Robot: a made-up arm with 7 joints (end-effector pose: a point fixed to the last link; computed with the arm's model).
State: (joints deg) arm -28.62 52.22 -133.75 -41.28 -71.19 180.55 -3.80
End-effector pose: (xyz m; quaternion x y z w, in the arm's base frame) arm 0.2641 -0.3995 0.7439 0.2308 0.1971 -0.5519 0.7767
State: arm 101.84 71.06 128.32 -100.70 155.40 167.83 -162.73
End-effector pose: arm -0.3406 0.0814 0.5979 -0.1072 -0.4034 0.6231 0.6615
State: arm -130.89 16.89 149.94 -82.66 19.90 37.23 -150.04
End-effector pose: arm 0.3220 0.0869 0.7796 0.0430 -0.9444 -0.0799 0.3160
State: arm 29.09 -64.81 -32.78 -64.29 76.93 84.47 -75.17
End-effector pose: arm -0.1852 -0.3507 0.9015 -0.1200 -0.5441 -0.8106 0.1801
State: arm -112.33 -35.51 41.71 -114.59 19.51 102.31 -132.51
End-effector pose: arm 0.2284 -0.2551 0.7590 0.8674 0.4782 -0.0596 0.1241
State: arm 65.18 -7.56 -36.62 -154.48 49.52 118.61 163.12
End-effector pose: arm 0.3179 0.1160 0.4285 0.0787 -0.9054 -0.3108 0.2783
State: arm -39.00 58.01 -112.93 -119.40 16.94 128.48 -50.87
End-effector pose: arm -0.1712 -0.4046 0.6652 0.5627 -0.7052 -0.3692 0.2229
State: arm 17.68 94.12 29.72 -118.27 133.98 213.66 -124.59
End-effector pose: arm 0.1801 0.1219 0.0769 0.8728 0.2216 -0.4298 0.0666
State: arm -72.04 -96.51 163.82 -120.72 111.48 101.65 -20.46
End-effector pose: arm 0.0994 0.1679 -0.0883 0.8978 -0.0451 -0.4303 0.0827
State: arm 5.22 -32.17 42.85 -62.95 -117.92 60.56 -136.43
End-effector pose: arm -0.0502 0.2187 0.9968 0.5306 0.3764 -0.3932 0.6497
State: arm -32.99 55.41 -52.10 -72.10 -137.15 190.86 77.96
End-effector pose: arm 0.2646 -0.4215 0.3357 0.8508 0.1281 -0.0327 0.5086
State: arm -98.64 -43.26 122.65 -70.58 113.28 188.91 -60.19
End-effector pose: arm 0.3764 0.2837 0.5950 -0.7322 -0.0179 -0.6467 0.2130
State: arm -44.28 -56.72 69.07 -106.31 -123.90 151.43 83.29
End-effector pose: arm 0.1638 0.4043 0.5273 0.2610 0.3705 0.7136 0.5341
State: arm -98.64 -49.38 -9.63 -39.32 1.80 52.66 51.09
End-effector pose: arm -0.0207 0.2287 0.9857 0.1593 -0.8387 0.4884 0.1806
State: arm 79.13 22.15 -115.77 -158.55 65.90 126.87 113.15
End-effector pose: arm 0.2132 -0.2116 0.4575 0.1954 0.9522 0.2009 0.1216
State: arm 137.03 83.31 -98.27 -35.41 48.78 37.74 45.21
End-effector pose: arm -0.2175 0.6258 0.3890 0.8550 0.2358 0.2117 0.4105
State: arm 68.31 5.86 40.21 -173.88 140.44 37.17 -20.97
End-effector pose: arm -0.1443 0.2353 0.3548 -0.2853 0.0434 0.8588 0.4232
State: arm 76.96 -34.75 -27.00 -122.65 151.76 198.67 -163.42
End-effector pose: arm 0.1750 0.0266 0.6072 -0.7455 -0.3278 -0.5203 0.2571
